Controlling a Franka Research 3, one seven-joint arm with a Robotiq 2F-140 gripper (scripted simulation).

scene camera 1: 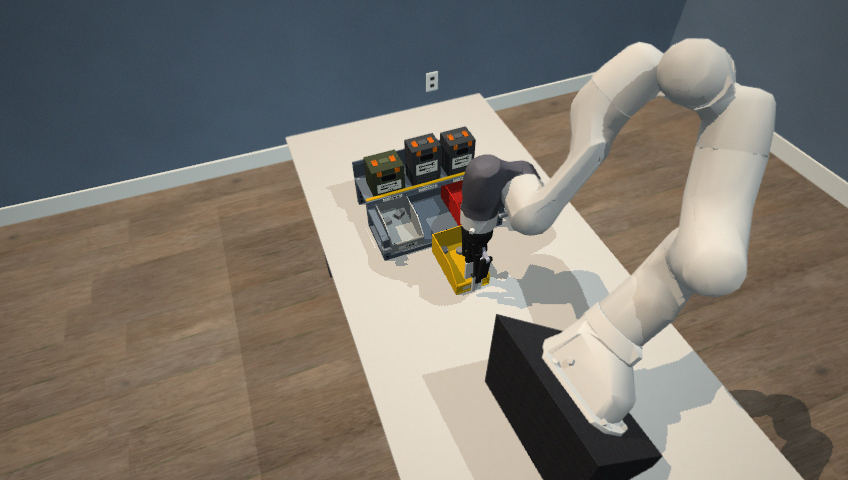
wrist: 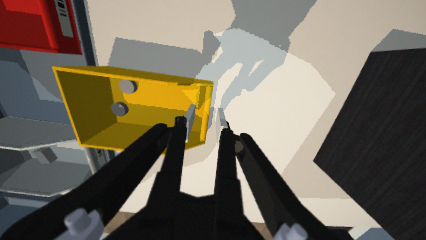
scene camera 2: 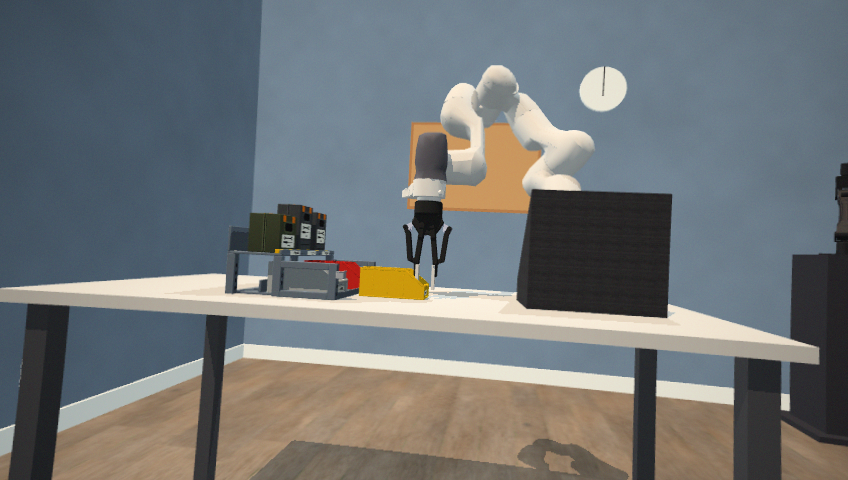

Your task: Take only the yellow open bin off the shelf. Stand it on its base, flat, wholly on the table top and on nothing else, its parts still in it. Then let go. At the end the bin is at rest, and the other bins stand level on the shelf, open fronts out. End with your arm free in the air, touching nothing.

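Observation:
Yellow open bin in sight (scene camera 2: pixel 387 282), (scene camera 1: pixel 453 265), (wrist: pixel 88 96). Grey bin (scene camera 1: pixel 406 233), visible. My gripper (scene camera 2: pixel 424 289), (scene camera 1: pixel 472 282), (wrist: pixel 205 113).

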